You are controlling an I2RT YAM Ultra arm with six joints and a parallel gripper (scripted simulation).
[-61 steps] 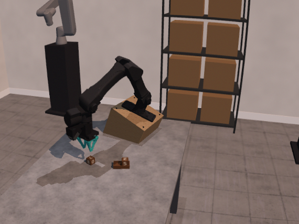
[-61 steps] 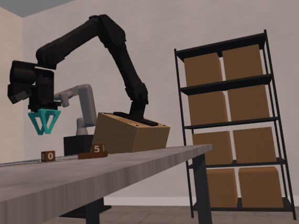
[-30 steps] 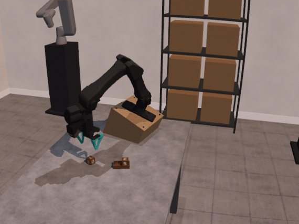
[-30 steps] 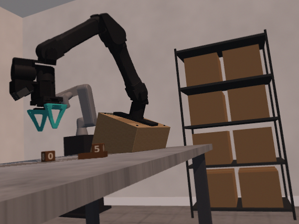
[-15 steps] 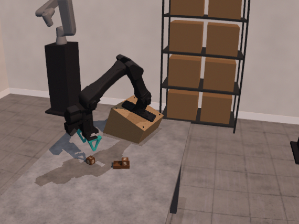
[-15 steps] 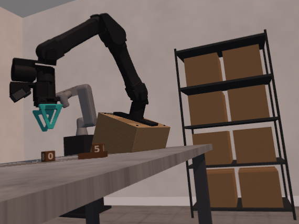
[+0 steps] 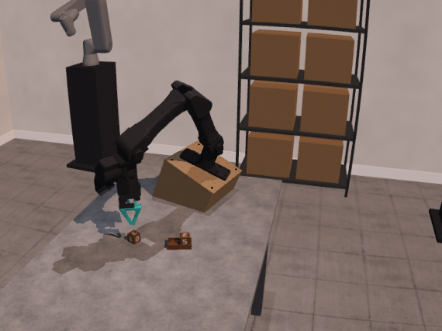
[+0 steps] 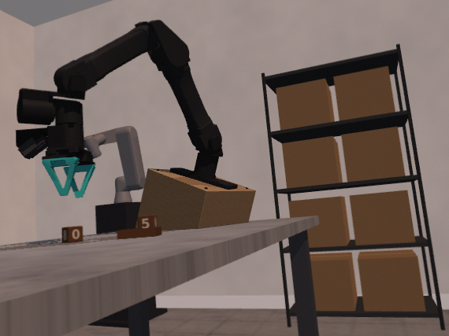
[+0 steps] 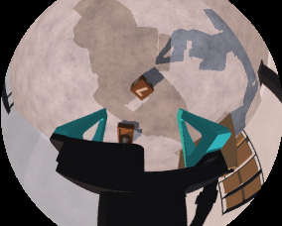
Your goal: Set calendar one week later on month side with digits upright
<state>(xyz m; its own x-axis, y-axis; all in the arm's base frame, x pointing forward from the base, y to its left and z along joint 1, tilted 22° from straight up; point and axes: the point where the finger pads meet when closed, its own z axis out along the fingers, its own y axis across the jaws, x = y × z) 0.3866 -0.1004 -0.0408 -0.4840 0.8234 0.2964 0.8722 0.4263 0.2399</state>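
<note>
My gripper is now 90 mm above the brown cube. Round my hand: brown calendar tray 150 mm to the left, 90 mm below, 30 mm behind.
</note>
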